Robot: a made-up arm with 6 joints. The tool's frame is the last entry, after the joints. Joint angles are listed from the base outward.
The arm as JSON. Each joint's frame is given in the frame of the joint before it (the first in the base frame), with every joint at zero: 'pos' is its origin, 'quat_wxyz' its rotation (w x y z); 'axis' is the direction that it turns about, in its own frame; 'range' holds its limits. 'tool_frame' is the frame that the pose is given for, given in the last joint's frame.
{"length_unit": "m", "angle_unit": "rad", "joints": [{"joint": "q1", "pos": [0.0, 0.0, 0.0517], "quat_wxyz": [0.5, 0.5, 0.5, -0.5], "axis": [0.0, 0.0, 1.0], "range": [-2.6, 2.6]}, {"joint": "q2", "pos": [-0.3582, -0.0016, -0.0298], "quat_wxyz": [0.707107, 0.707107, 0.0, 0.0], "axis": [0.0, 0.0, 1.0], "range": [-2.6, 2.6]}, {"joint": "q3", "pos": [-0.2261, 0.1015, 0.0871], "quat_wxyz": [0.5, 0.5, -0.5, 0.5], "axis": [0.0, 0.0, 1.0], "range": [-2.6, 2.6]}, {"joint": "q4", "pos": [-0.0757, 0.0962, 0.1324], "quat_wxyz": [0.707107, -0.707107, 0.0, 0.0], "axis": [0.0, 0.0, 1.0], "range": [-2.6, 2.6]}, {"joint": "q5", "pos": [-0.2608, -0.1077, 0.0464], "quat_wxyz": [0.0, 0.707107, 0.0, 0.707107], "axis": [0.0, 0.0, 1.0], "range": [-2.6, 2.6]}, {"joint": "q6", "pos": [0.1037, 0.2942, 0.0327], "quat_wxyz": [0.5, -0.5, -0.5, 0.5], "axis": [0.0, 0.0, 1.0], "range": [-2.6, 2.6]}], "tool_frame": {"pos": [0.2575, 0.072, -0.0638], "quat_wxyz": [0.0, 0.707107, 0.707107, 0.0]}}
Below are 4 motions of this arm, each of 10 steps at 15 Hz.
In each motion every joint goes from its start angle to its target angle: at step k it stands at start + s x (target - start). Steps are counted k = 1, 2, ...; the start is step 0. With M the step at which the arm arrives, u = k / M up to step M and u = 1 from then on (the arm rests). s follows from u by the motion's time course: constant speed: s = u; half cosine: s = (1 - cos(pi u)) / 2; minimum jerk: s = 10 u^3 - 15 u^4 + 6 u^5.
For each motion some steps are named. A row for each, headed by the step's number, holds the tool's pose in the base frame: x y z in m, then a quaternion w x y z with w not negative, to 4 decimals.
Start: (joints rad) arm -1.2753 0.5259 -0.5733 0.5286 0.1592 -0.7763
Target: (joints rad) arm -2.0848 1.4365 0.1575 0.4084 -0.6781 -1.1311
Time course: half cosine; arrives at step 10
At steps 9, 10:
9: 0.1149 0.8712 0.0582 0.0724 0.3564 0.8288 0.4252
10: 0.1002 0.8670 0.0478 0.0634 0.3562 0.8353 0.4140

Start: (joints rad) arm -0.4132 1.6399 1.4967 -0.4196 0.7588 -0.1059
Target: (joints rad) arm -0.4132 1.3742 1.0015 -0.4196 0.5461 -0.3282
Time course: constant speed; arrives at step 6
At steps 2, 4, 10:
2: -0.0993 -0.3078 -0.0874 0.1375 -0.7652 0.5862 -0.2281
4: -0.0039 -0.2154 -0.1788 0.2471 -0.7568 0.5760 -0.1854
10: 0.0884 -0.0924 -0.2457 0.3553 -0.7355 0.5606 -0.1364

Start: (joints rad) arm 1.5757 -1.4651 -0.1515 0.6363 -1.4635 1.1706
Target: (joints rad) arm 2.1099 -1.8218 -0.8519 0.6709 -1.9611 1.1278
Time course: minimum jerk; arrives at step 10
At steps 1, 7, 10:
1: -0.7437 -0.7178 0.3610 0.5169 0.4431 0.1267 0.7214
7: -0.3740 -0.9015 -0.0784 0.2172 0.2080 0.0351 0.9531
10: -0.2730 -0.9049 -0.1217 0.1554 0.1494 0.0256 0.9762

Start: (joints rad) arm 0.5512 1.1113 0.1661 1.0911 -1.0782 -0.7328
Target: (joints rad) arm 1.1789 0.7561 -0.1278 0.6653 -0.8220 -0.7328
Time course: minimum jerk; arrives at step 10
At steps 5, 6, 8, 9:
5: -0.5958 0.9300 0.3660 0.8229 -0.1078 -0.0257 0.5573
6: -0.6694 0.9170 0.2845 0.8034 -0.1691 -0.1234 0.5574
8: -0.7469 0.8966 0.1538 0.7594 -0.2488 -0.2616 0.5413
9: -0.7580 0.8926 0.1278 0.7489 -0.2628 -0.2875 0.5362

